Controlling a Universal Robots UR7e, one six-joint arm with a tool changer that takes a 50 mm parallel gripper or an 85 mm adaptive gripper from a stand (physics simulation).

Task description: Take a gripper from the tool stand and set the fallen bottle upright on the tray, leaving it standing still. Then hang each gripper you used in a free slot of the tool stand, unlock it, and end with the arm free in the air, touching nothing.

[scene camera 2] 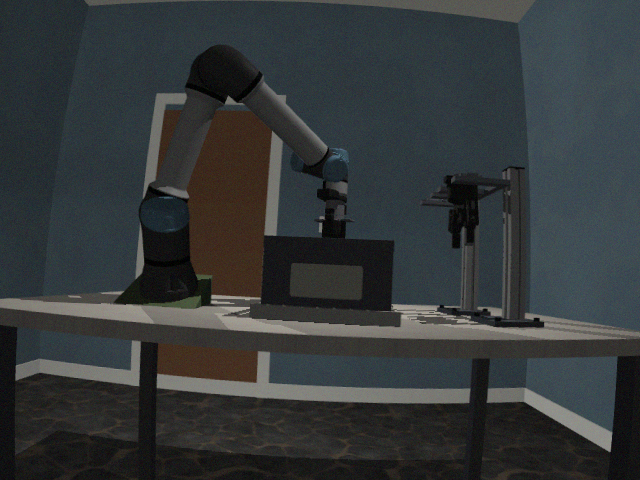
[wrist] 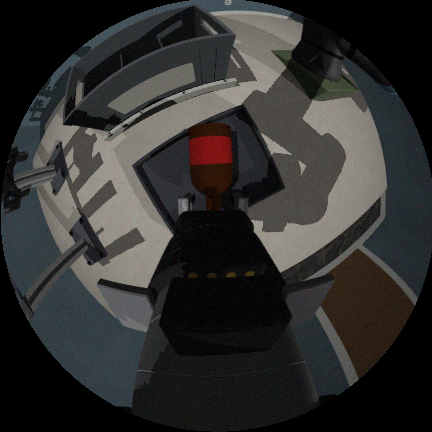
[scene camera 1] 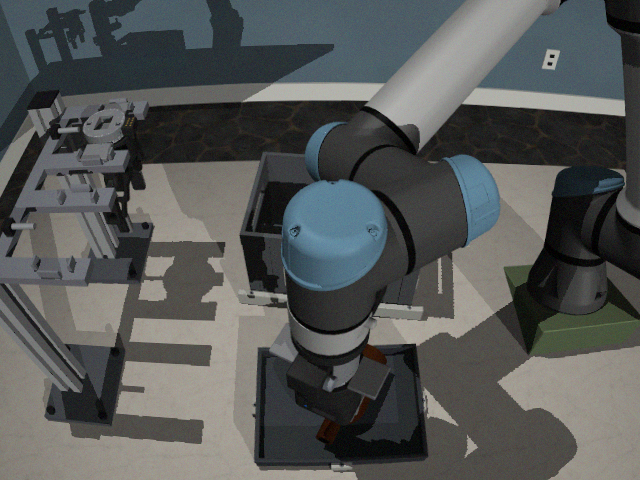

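Seen in the pictures: hand, tool point: [scene camera 2: 334, 216]; arm's base, link origin: [scene camera 2: 169, 288] [wrist: 316, 65] [scene camera 1: 566, 290].
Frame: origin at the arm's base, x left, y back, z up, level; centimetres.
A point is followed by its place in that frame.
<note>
The brown bottle with a red label [scene camera 1: 326, 431] {x 31.3, y -38.4, z 1.6 cm} [wrist: 210, 150] {x 21.8, y -35.9, z 4.0 cm} lies on its side in the dark tray [scene camera 1: 299, 461] {x 35.7, y -41.6, z -1.4 cm} [wrist: 264, 146] {x 23.1, y -25.5, z -1.4 cm}. In scene camera 1 its neck points to the front and its body is partly hidden under the arm. My gripper [wrist: 213, 204] is open, with one finger on each side of the bottle's neck in the wrist view; any contact cannot be made out. Its fingertips are hidden in both scene views. The tool stand [scene camera 1: 77, 198] {x 18.8, y -72.1, z 30.3 cm} [scene camera 2: 514, 248] {x 1.1, y -85.4, z 13.9 cm} [wrist: 89, 241] {x 30.7, y -76.6, z -2.7 cm} is at the left in scene camera 1 and holds another dark gripper [scene camera 2: 462, 211] in its rear slot.
A tall grey open bin [scene camera 1: 263, 268] {x 7.6, y -52.6, z 5.5 cm} [scene camera 2: 279, 253] {x -12.0, y -32.8, z 9.9 cm} [wrist: 215, 60] {x 6.4, y -30.7, z 6.7 cm} stands behind the tray in scene camera 1. The arm's green base wedge [scene camera 1: 584, 335] {x 9.7, y 2.2, z 1.1 cm} [scene camera 2: 204, 291] {x 3.5, y -8.6, z -0.1 cm} [wrist: 325, 90] {x 11.5, y -6.8, z 3.5 cm} is at the right there. The stand's front slots show no tool.
</note>
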